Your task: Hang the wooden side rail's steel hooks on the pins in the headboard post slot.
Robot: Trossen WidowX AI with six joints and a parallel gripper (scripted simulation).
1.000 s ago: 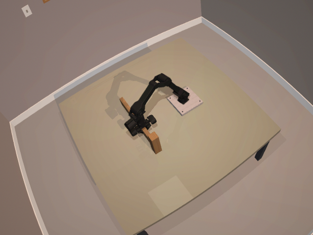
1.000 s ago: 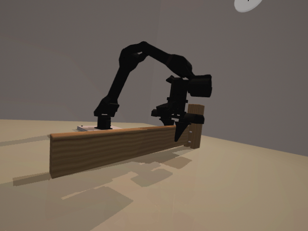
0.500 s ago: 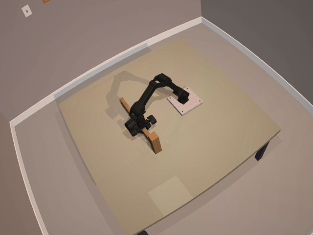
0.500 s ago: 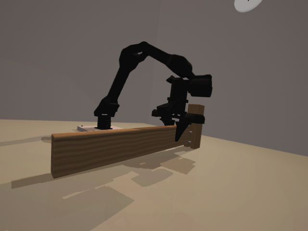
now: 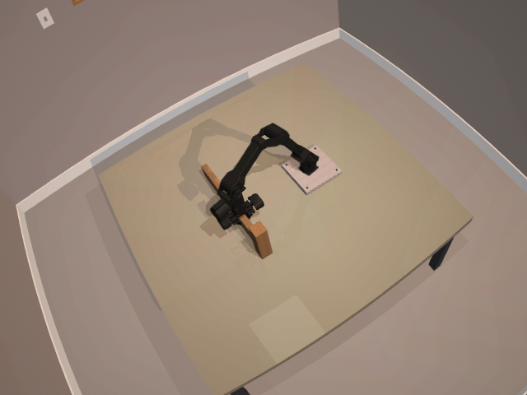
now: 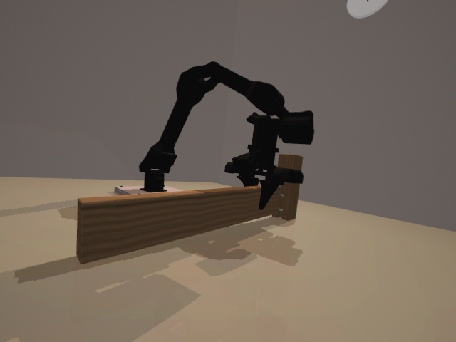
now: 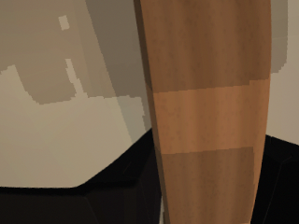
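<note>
The headboard post lies 2 cm ahead of my gripper tip, 14 cm to the left of it and 4 cm above it.
</note>
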